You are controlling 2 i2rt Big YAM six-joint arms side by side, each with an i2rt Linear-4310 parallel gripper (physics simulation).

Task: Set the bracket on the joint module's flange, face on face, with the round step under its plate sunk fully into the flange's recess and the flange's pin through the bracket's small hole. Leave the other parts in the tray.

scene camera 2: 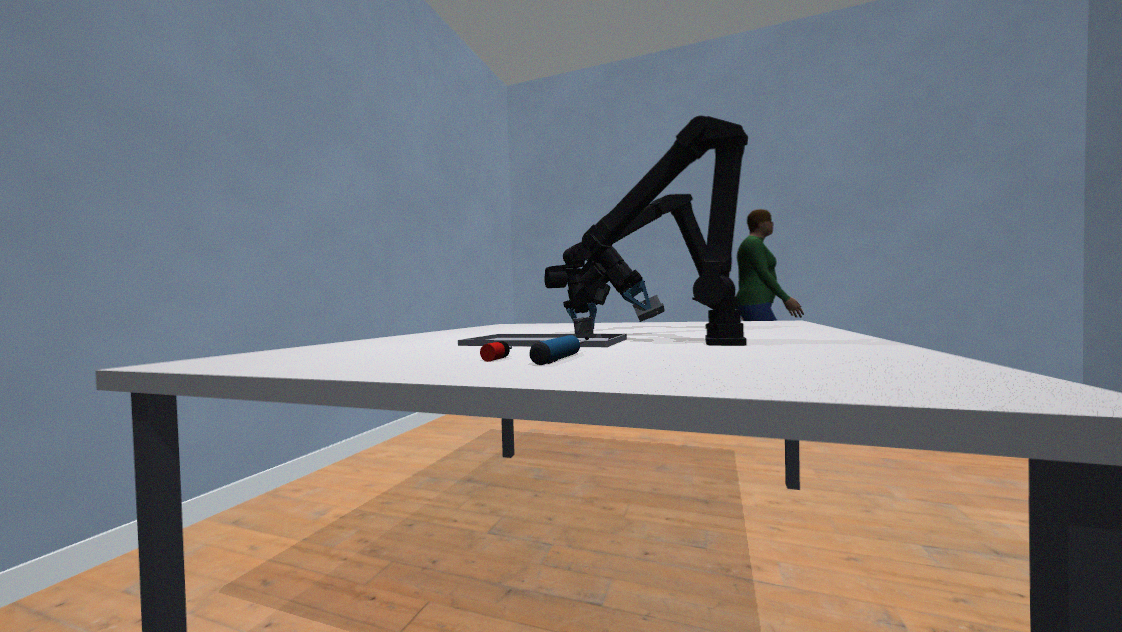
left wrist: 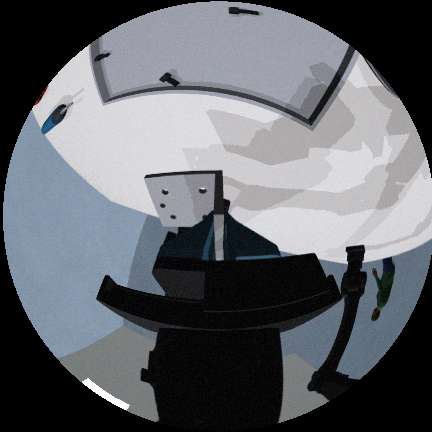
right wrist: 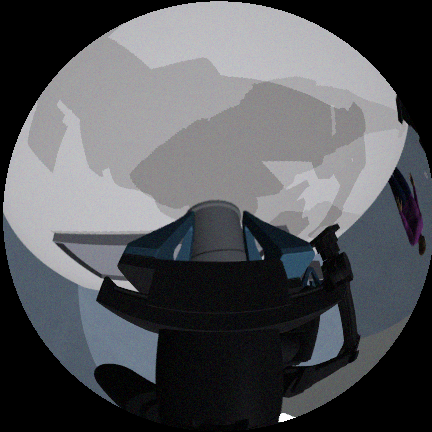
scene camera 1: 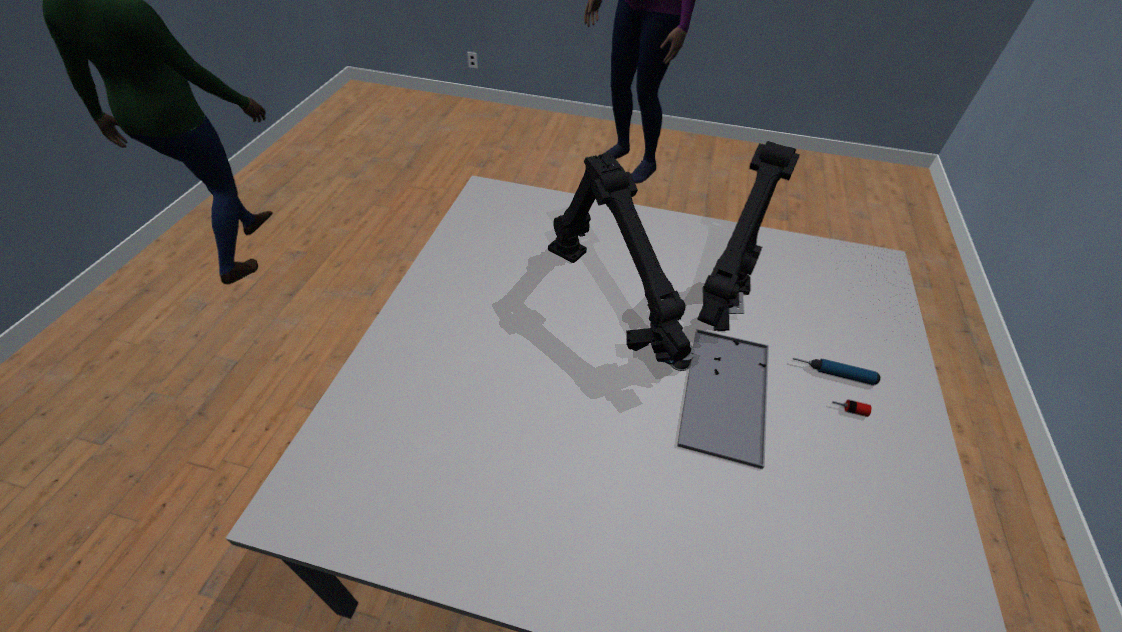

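Seen in the pictures: left gripper, fingertip midpoint: (left wrist: pixel 218 215) (right wrist: pixel 308 267); right gripper, fingertip midpoint: (scene camera 2: pixel 586 330) (right wrist: pixel 218 216); left arm's base, link origin: (scene camera 2: pixel 724 343) (right wrist: pixel 322 234); right arm's base, link origin: (left wrist: pixel 355 248) (scene camera 1: pixel 567 250).
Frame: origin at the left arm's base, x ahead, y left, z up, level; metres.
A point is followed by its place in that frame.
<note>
The bracket (scene camera 1: pixel 736 304) (scene camera 2: pixel 648 307) (left wrist: pixel 182 200) @(x 0.182, y -0.015, z 0.078 m) is a grey angled part with holes in its plate. My left gripper (scene camera 2: pixel 639 295) @(x 0.183, y -0.052, z 0.083 m) (left wrist: pixel 218 215) @(x 0.183, y -0.052, z 0.083 m) is shut on its upright flange and holds it tilted above the table, behind the tray. The joint module (scene camera 1: pixel 679 364) @(x 0.420, y -0.154, z 0.029 m) (scene camera 2: pixel 583 328) @(x 0.385, y -0.122, z 0.031 m) (right wrist: pixel 217 232) @(x 0.395, y -0.178, z 0.037 m) is a grey cylinder. My right gripper (scene camera 2: pixel 581 314) @(x 0.391, y -0.178, z 0.021 m) (right wrist: pixel 218 216) @(x 0.391, y -0.178, z 0.021 m) is shut around its sides, with one finger on each side, close to the tray's left rim in scene camera 1. The bracket and module are apart. The module's flange face, recess and pin are hidden, as is the bracket's round step.
The shallow tray (scene camera 1: pixel 719 456) @(x 0.682, y -0.028, z 0.008 m) (scene camera 2: pixel 486 343) (left wrist: pixel 190 89) @(x 0.265, y -0.008, z 0.015 m) (right wrist: pixel 100 236) @(x 0.543, y -0.128, z 0.004 m) holds several small black screws (scene camera 1: pixel 716 358) @(x 0.355, y -0.044, z 0.010 m) (left wrist: pixel 170 79) @(x 0.275, y 0.012, z 0.010 m). A blue screwdriver (scene camera 1: pixel 847 371) @(x 0.333, y 0.324, z 0.036 m) (scene camera 2: pixel 555 347) @(x 0.307, y 0.381, z 0.029 m) (left wrist: pixel 54 119) and a short red one (scene camera 1: pixel 859 408) @(x 0.455, y 0.342, z 0.030 m) (scene camera 2: pixel 494 351) @(x 0.431, y 0.373, z 0.020 m) lie to its right in scene camera 1. Two people stand beyond the table.
</note>
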